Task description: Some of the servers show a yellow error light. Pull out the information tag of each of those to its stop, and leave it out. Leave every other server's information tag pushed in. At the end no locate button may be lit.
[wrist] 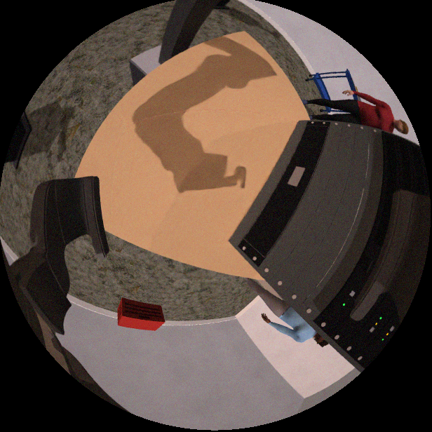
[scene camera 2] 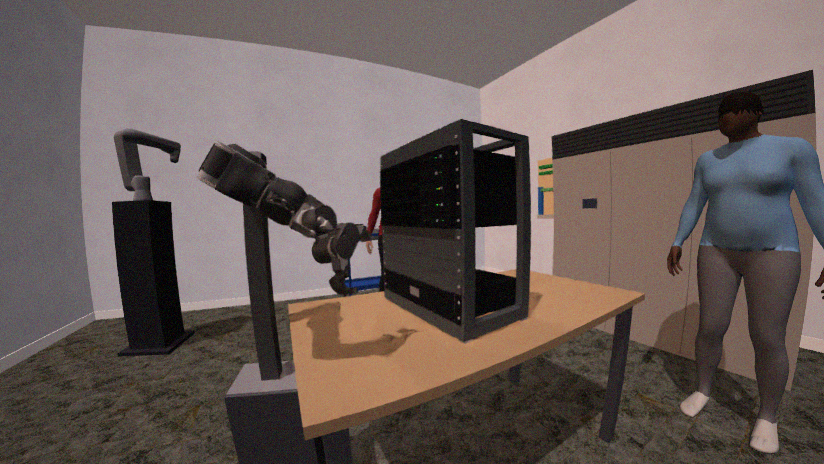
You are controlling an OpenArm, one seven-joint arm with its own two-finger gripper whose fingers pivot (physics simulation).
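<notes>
Black servers are stacked in the upper part of the rack. Small lights sit near their right ends. In the scene view, the middle row shows a yellow light; the other rows show green or whitish lights. In the wrist view, two yellow lights show beside green ones. Small pale squares are near them. The information tags cannot be made out, nor whether a locate button is lit. My gripper is open and empty, in front of the rack. One finger partly covers the servers in the wrist view.
Grey blank panels and a black unit with a pale label fill the rack below. The rack stands on the wooden table. A person in blue and one in red stand beyond.
</notes>
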